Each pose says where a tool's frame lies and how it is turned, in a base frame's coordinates. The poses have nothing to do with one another.
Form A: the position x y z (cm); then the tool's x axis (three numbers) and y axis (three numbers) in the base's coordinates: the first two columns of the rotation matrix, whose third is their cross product.
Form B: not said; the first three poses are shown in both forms.
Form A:
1: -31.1 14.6 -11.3 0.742 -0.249 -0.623 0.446 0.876 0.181
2: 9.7 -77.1 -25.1 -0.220 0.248 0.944 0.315 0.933 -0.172
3: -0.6 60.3 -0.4 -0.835 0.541 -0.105 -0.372 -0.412 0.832
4: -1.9 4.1 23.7 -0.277 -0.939 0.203 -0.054 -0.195 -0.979
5: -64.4 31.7 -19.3 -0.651 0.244 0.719 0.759 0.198 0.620
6: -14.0 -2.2 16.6 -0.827 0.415 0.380 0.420 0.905 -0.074
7: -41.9 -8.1 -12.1 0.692 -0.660 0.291 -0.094 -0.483 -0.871
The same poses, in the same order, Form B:
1:
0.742 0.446 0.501
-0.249 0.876 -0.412
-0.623 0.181 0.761
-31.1 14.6 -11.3

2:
-0.220 0.315 -0.923
0.248 0.933 0.260
0.944 -0.172 -0.283
9.7 -77.1 -25.1

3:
-0.835 -0.372 0.407
0.541 -0.412 0.734
-0.105 0.832 0.545
-0.6 60.3 -0.4

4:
-0.277 -0.054 0.959
-0.939 -0.195 -0.282
0.203 -0.979 0.003
-1.9 4.1 23.7

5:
-0.651 0.759 0.009
0.244 0.198 0.949
0.719 0.620 -0.314
-64.4 31.7 -19.3

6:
-0.827 0.420 -0.375
0.415 0.905 0.098
0.380 -0.074 -0.923
-14.0 -2.2 16.6

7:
0.692 -0.094 0.715
-0.660 -0.483 0.575
0.291 -0.871 -0.396
-41.9 -8.1 -12.1

